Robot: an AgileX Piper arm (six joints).
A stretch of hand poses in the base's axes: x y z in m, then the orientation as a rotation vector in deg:
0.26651 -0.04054 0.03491 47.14 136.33 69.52
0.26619 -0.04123 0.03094 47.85 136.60 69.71
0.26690 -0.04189 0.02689 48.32 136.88 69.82
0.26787 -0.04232 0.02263 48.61 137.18 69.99
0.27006 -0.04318 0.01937 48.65 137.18 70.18
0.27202 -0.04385 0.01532 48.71 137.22 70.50
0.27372 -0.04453 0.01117 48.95 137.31 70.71
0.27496 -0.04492 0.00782 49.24 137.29 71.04
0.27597 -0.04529 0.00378 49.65 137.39 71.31
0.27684 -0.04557 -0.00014 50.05 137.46 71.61
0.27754 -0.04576 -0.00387 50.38 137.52 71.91
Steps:
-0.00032 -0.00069 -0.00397 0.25 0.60 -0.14
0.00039 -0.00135 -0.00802 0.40 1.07 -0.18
0.00136 -0.00178 -0.01228 0.55 1.47 -0.11
0.00355 -0.00264 -0.01554 0.69 1.51 -0.08
0.00551 -0.00331 -0.01959 0.93 1.61 0.01
0.00721 -0.00399 -0.02374 1.11 1.83 0.00
0.00845 -0.00438 -0.02709 1.40 2.01 -0.05
0.00946 -0.00475 -0.03113 1.66 2.34 -0.11
0.01033 -0.00503 -0.03505 1.94 2.64 -0.17
0.01103 -0.00522 -0.03878 2.21 2.90 -0.20

